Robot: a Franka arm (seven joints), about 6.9 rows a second.
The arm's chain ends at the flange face. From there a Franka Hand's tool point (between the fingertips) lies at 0.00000 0.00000 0.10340 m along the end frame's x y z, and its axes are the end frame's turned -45 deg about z.
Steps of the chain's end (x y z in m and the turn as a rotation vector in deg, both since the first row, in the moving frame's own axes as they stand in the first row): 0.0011 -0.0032 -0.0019 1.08 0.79 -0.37; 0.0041 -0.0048 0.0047 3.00 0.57 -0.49; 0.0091 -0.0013 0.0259 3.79 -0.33 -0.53; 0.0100 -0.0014 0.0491 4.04 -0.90 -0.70; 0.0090 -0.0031 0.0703 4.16 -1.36 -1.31; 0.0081 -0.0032 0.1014 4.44 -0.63 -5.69; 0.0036 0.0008 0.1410 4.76 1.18 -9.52; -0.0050 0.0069 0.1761 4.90 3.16 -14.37
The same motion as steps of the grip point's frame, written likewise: 0.0054 -0.0019 -0.0019 0.21 1.32 -0.37; 0.0108 -0.0036 0.0046 1.72 2.52 -0.49; 0.0117 0.0002 0.0257 2.91 2.45 -0.53; 0.0120 -0.0002 0.0488 3.49 2.22 -0.70; 0.0120 -0.0029 0.0700 3.90 1.98 -1.31; 0.0125 -0.0032 0.1011 3.59 2.69 -5.69; 0.0091 -0.0021 0.1406 2.53 4.20 -9.52; 0.0015 -0.0021 0.1756 1.23 5.70 -14.37
